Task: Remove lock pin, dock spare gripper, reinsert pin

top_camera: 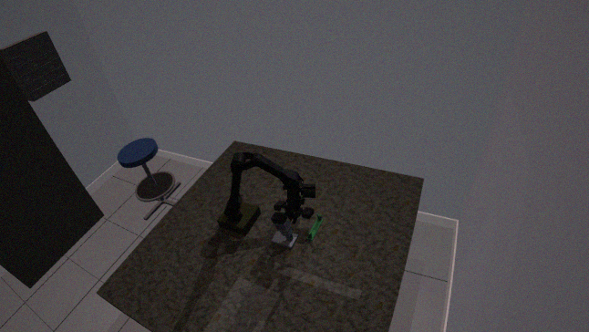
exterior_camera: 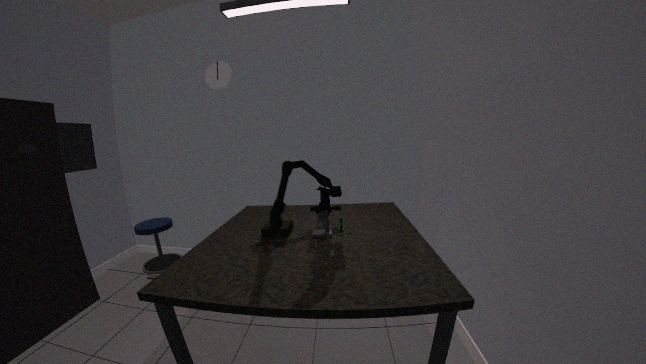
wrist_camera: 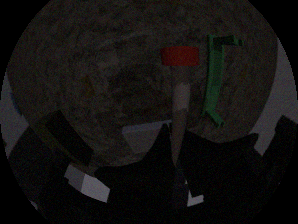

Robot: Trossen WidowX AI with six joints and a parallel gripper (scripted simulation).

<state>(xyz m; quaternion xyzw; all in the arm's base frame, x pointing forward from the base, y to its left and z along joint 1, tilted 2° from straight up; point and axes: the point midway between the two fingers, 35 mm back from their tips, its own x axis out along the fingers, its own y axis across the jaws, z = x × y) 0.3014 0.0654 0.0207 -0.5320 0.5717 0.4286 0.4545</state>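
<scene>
The grey mount is 2 cm behind my gripper tip and 7 cm to the right of it. The rest, counted from my gripper tip: spare gripper 2 cm behind, 7 cm to the right, 8 cm above; then green bracket 10 cm ahead, 3 cm to the left, 2 cm below.
</scene>
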